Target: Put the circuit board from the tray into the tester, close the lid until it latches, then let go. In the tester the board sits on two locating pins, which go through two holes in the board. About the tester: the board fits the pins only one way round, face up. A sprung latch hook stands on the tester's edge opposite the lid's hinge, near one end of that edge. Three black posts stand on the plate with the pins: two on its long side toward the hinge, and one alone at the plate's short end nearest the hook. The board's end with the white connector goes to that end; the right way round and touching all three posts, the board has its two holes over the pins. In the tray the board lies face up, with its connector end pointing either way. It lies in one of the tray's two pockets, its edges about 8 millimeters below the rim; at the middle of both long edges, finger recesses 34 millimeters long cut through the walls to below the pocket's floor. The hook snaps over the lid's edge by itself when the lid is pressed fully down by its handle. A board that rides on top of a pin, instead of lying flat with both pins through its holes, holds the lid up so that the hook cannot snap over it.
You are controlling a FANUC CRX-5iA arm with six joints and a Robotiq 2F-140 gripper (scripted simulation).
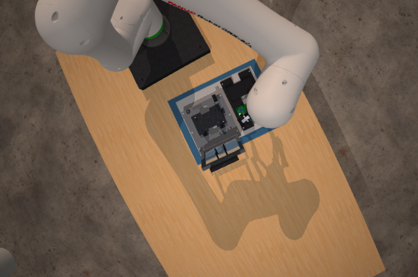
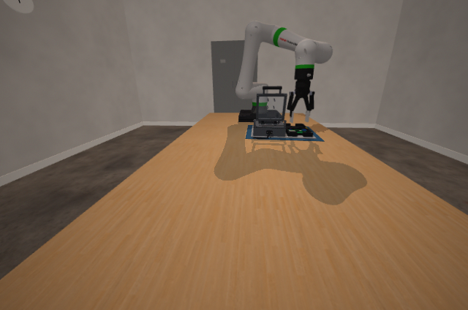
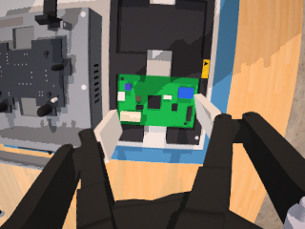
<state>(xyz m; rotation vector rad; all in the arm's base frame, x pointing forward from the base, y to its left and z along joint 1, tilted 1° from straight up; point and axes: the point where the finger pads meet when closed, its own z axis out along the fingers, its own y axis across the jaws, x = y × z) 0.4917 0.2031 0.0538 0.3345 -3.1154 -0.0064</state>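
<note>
My gripper is now 8 cm above the green circuit board. Also, from my hand: clear lid: 8 cm ahead, 17 cm to the right, 8 cm above; black latch hook: 11 cm behind, 11 cm to the right, 1 cm below; tester: 1 cm behind, 13 cm to the right, 2 cm above.
</note>
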